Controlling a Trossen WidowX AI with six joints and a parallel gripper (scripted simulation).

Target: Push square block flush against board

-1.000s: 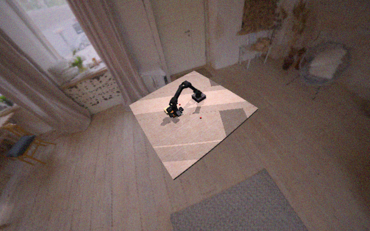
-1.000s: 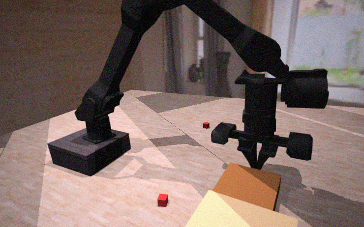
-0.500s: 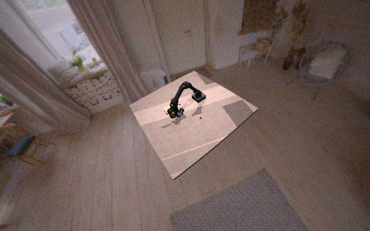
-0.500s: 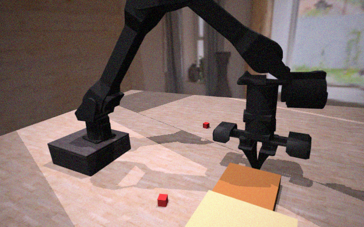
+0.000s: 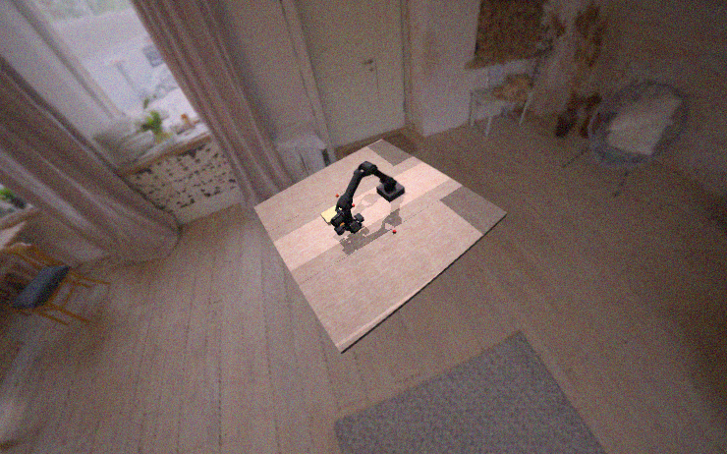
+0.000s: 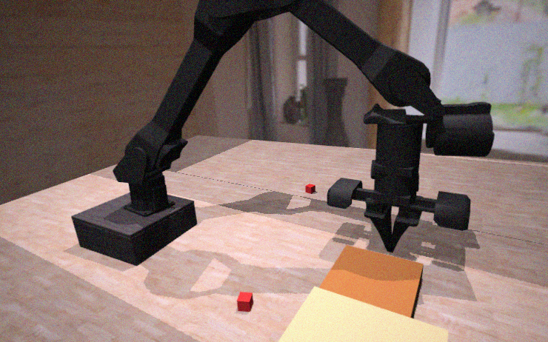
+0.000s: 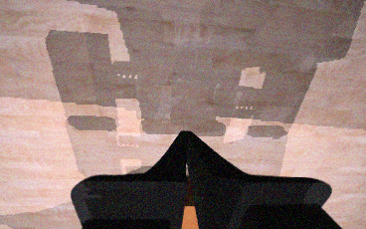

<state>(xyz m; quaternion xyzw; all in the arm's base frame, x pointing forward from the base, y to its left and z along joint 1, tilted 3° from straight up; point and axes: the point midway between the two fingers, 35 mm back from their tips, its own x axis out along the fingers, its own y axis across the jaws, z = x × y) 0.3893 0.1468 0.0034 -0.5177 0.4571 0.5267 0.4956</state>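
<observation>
The orange square block is 100 mm to the right of my gripper tip, 10 mm ahead of it and 10 mm above it. The rest, counted from my gripper tip: board 200 mm to the right, 30 mm ahead, 10 mm above.
</observation>
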